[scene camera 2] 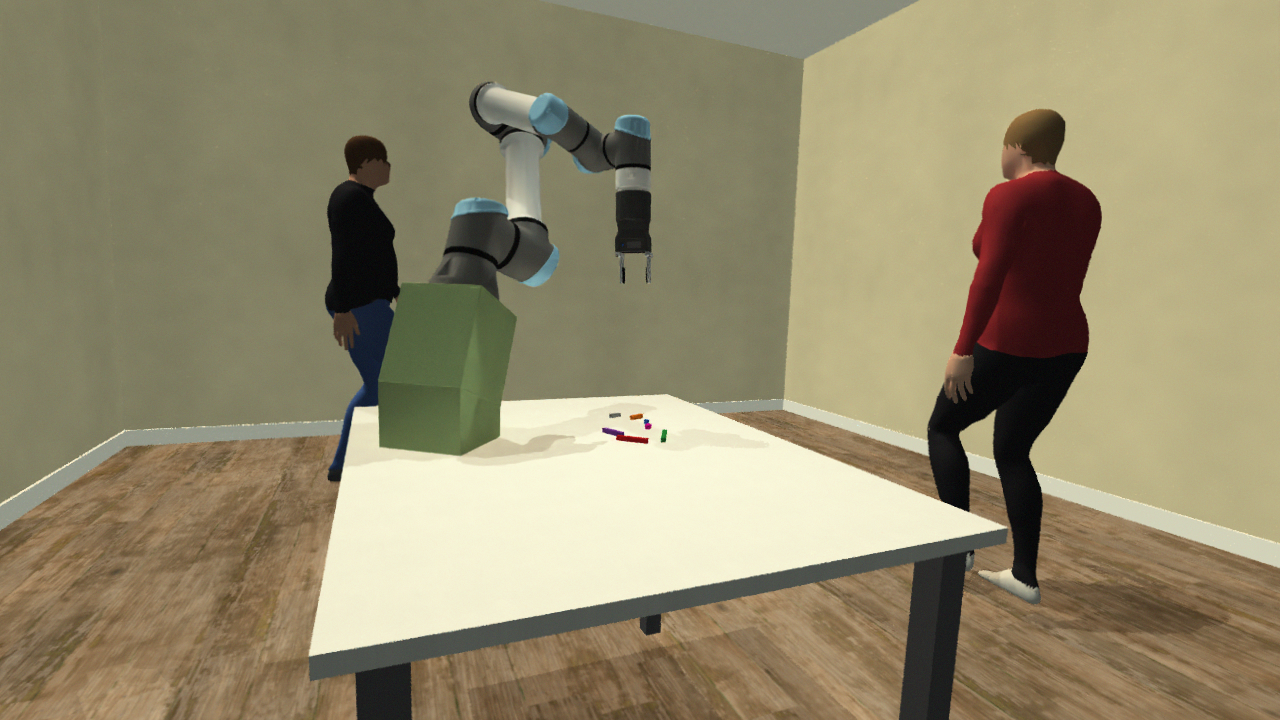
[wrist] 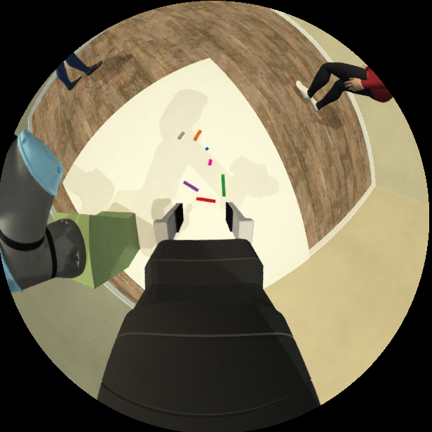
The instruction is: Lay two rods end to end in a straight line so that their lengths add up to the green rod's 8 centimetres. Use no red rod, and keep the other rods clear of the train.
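Frame: origin at the arm's base, x ahead, y left, z up, level; metres.
Seen in the pictures: gripper, fingertip midpoint: [scene camera 2: 635, 283]; arm's base at its link origin: [scene camera 2: 462, 300].
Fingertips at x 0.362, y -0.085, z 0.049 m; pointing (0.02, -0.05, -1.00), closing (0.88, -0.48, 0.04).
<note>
Offsets run from my fingertips to a thing's top centre. Level surfaces: height alone.
My gripper [scene camera 2: 636, 281] [wrist: 204, 211] is open and empty, pointing down high above the table. The green rod {0.063 m ahead, 0.047 m right, 0.330 m down} [scene camera 2: 664, 436] [wrist: 223, 185] lies apart at the right of the group. The red rod {0.017 m back, 0.063 m right, 0.330 m down} [scene camera 2: 631, 439] [wrist: 206, 200] lies nearest the fingers in the wrist view. The purple rod {0.039 m back, 0.007 m left, 0.330 m down} [scene camera 2: 612, 431] [wrist: 191, 186] lies slanted close to the red rod. The small magenta rod {0.061 m ahead, 0.048 m left, 0.330 m down} [scene camera 2: 648, 426] [wrist: 210, 162] and the tiny blue rod {0.074 m ahead, 0.096 m left, 0.330 m down} [scene camera 2: 646, 420] [wrist: 207, 148] lie near each other. The orange rod {0.069 m ahead, 0.155 m left, 0.330 m down} [scene camera 2: 636, 416] [wrist: 198, 135] and the grey rod {0.020 m ahead, 0.184 m left, 0.330 m down} [scene camera 2: 614, 415] [wrist: 181, 135] lie side by side, apart, farther back.
The white table {0.340 m down} [scene camera 2: 626, 519] [wrist: 270, 230] carries the rods. A green block [scene camera 2: 429, 376] [wrist: 114, 245] under the arm's base stands on it. A person in black [scene camera 2: 360, 241] stands behind the table, and a person in red [scene camera 2: 1038, 259] stands to its right.
</note>
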